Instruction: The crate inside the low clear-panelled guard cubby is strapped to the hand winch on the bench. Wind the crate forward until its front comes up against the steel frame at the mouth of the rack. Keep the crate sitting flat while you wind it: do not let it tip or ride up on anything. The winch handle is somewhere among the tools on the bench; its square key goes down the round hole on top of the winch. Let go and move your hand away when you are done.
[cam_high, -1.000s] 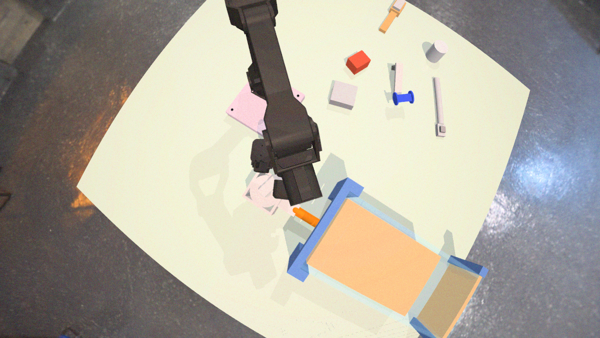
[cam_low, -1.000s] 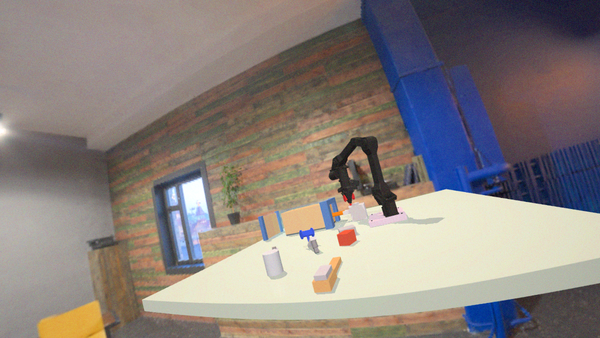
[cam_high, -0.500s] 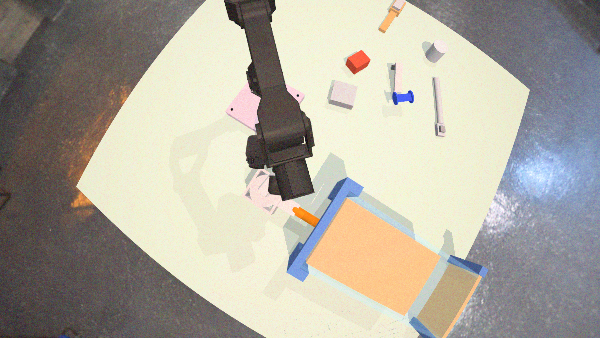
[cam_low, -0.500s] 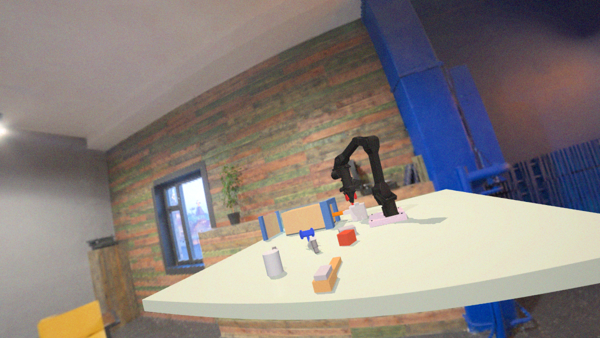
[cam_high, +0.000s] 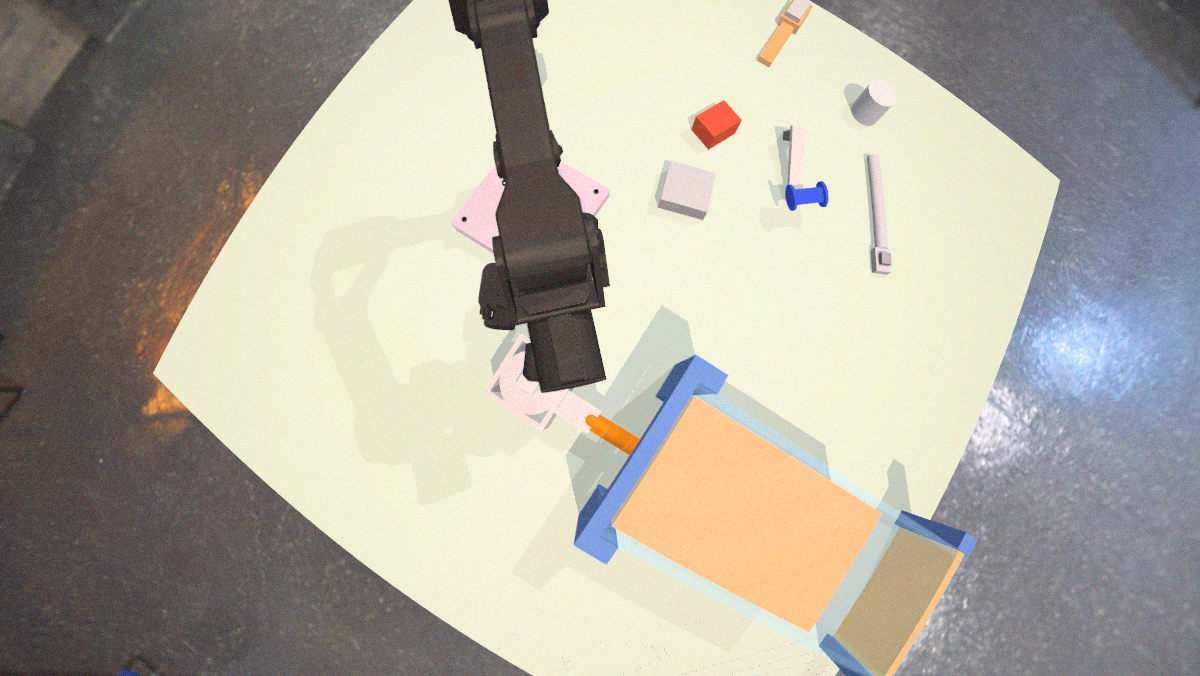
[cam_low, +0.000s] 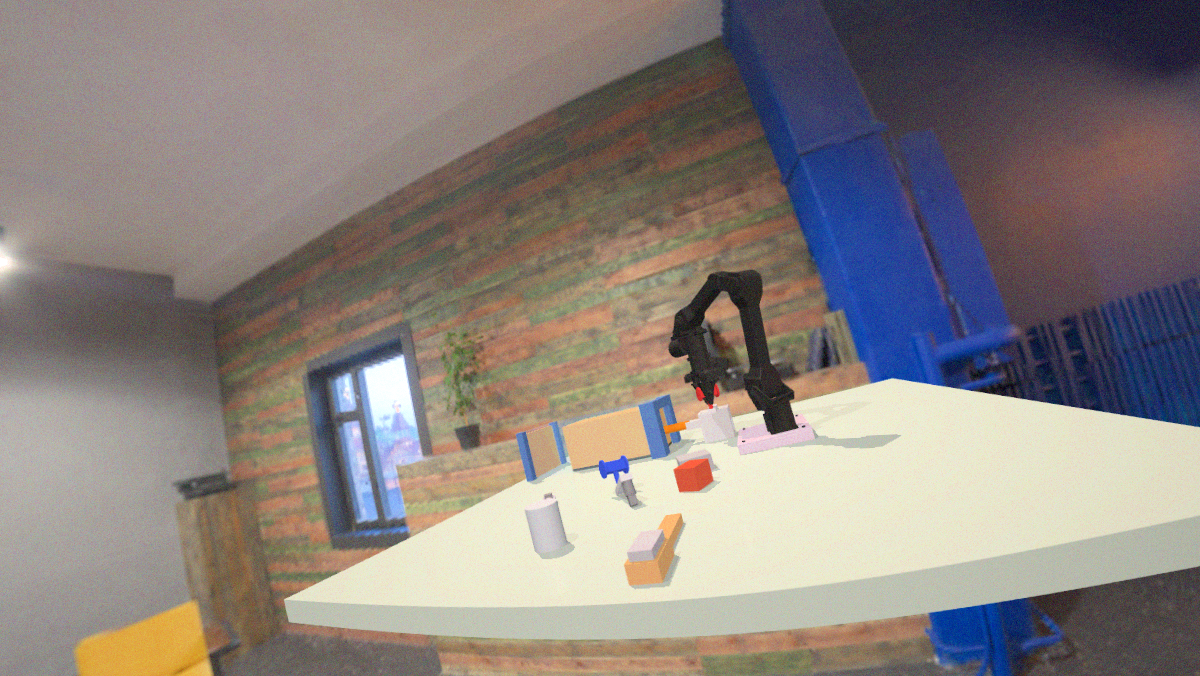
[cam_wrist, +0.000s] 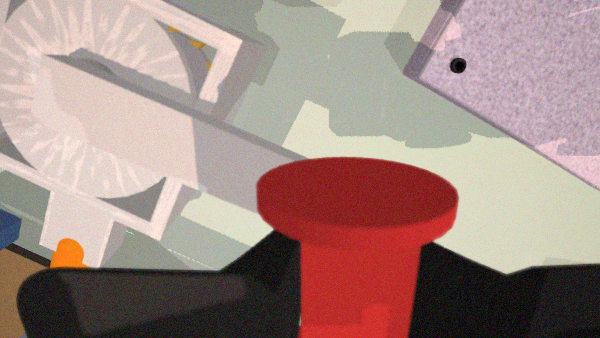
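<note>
The crank handle with red knob lies 4 cm to the right of my gripper tip and 1 cm below it. From my gripper tip the other things lie so: grey block: 26 cm to the left, 10 cm below, 4 cm ahead; then blue steel frame: 16 cm ahead, 10 cm to the right, 1 cm below; then grey winch: 11 cm to the right, 8 cm below, 1 cm behind.
</note>
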